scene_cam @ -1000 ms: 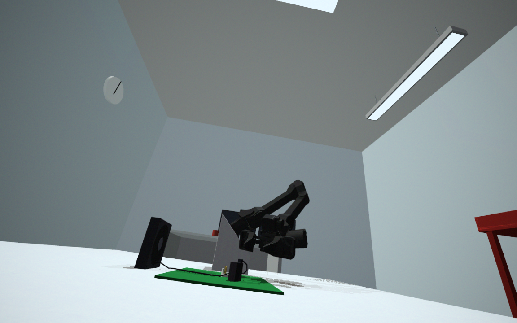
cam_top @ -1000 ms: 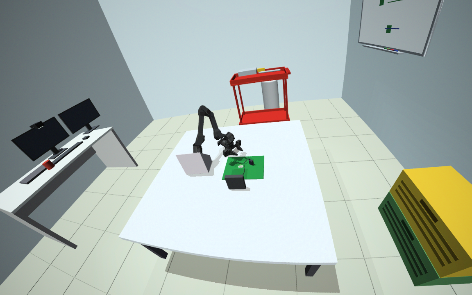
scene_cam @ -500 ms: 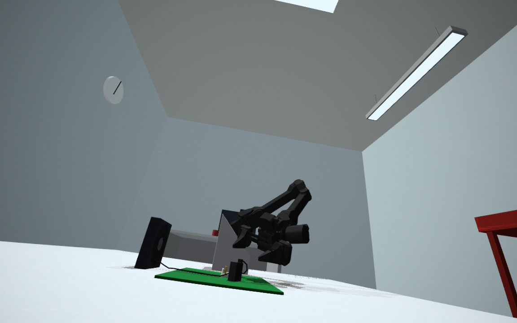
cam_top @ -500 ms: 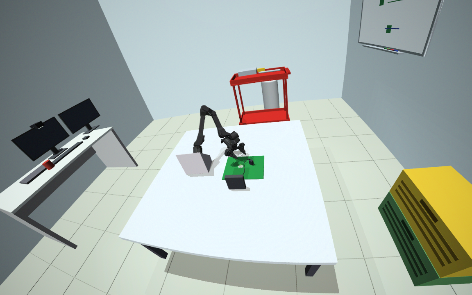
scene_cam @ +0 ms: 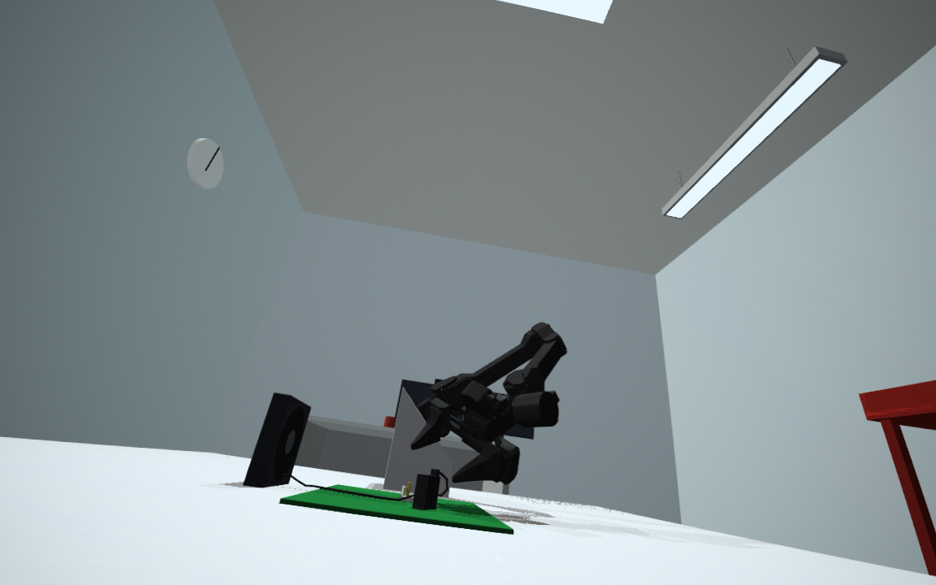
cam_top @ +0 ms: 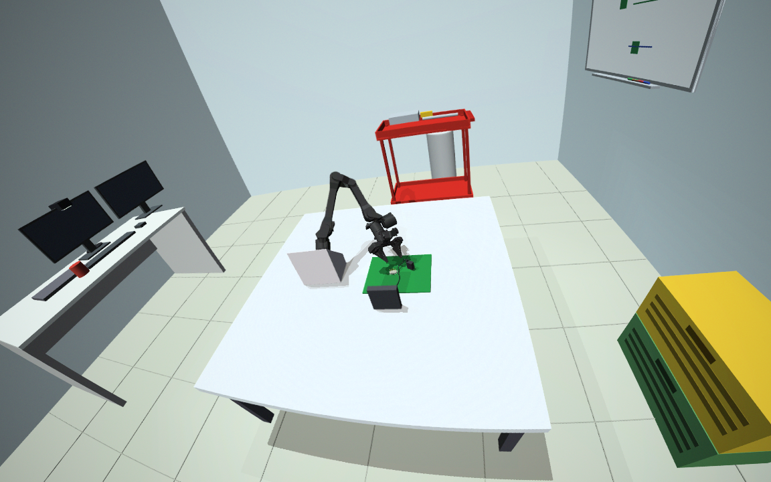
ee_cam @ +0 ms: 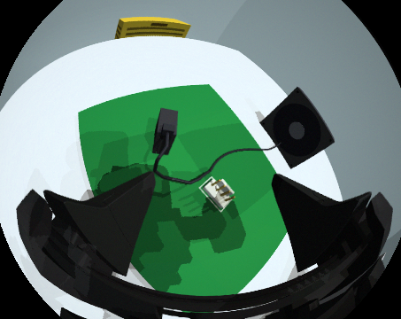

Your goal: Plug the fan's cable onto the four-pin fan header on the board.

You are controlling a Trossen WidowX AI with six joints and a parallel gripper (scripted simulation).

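My gripper tip is 70 mm short of the black plug and 40 mm above it. From my gripper tip the other things lie so: black fan 220 mm to the right; green board 70 mm below, 30 mm to the right, 10 mm ahead; four-pin header 60 mm below, 30 mm to the right, 10 mm behind.
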